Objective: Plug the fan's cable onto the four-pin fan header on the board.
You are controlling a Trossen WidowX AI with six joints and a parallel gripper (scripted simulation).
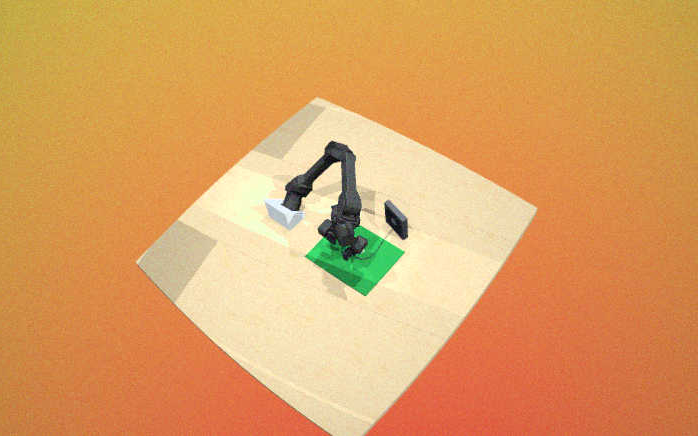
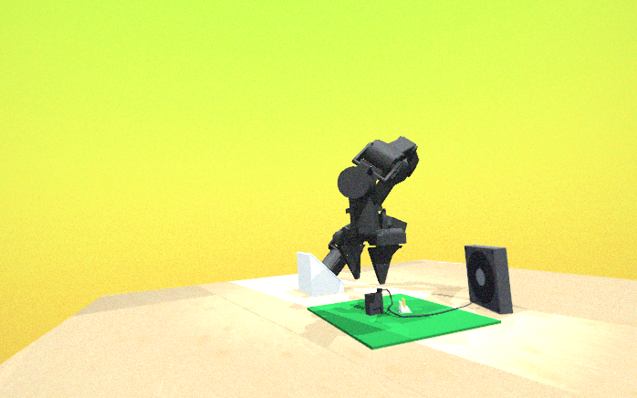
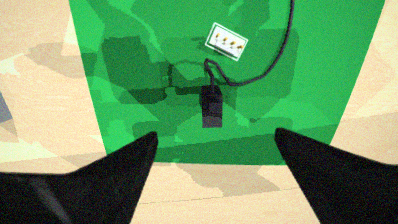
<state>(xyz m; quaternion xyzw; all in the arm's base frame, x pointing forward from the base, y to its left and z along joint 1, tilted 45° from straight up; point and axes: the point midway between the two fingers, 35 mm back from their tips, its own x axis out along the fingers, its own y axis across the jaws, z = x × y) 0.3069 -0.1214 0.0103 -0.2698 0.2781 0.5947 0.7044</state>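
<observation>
Right now the dark fan plug is 1 cm to the left of my gripper tip and 4 cm below it. Round my gripper tip: green board (2 cm ahead, 3 cm to the left, 8 cm below); then black fan (9 cm ahead, 20 cm to the left, 1 cm below); then white four-pin header (2 cm ahead, 6 cm to the left, 7 cm below).
</observation>
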